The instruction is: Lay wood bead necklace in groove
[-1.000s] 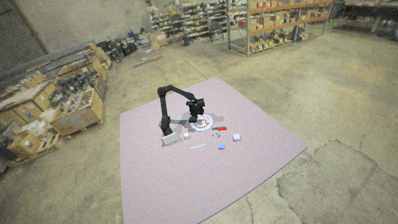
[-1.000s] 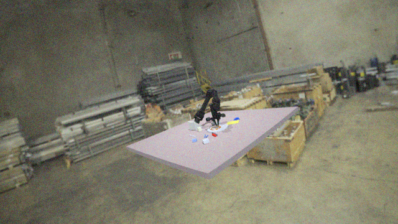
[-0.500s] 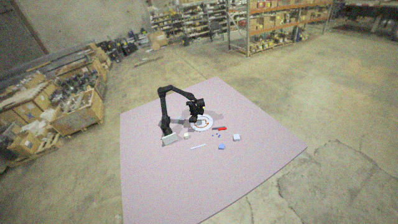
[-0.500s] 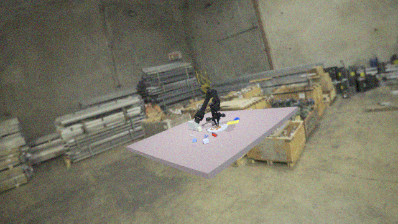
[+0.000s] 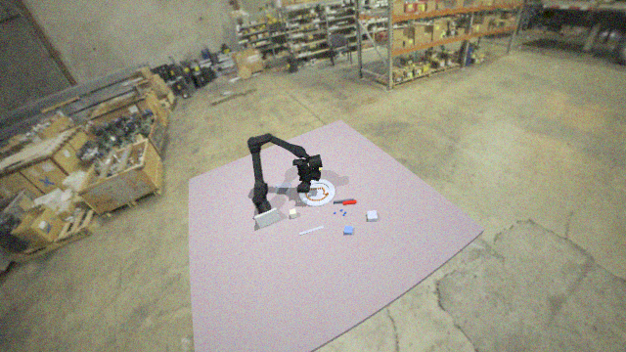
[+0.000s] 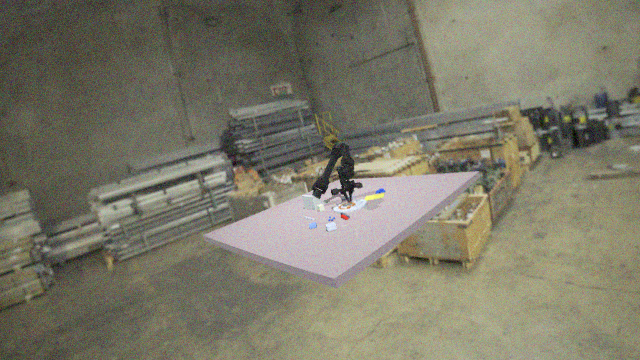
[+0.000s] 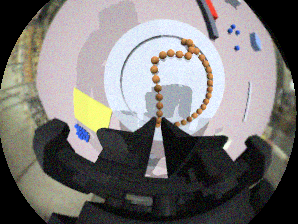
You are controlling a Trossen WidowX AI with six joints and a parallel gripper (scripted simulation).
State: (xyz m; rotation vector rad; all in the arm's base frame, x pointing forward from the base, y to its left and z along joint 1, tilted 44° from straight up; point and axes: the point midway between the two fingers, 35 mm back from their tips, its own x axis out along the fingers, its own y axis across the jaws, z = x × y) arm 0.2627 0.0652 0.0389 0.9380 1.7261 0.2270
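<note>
Now: gripper tip 15 cm to the right of the yellow sheet, 6 cm short of it and 1 cm above it. Round my gripper tip: cream cube (13 cm to the right, 13 cm behind); then red-handled tool (17 cm to the right, 16 cm ahead, 1 cm below); then grey plate (13 cm behind, 10 cm to the left, 1 cm below).
</note>
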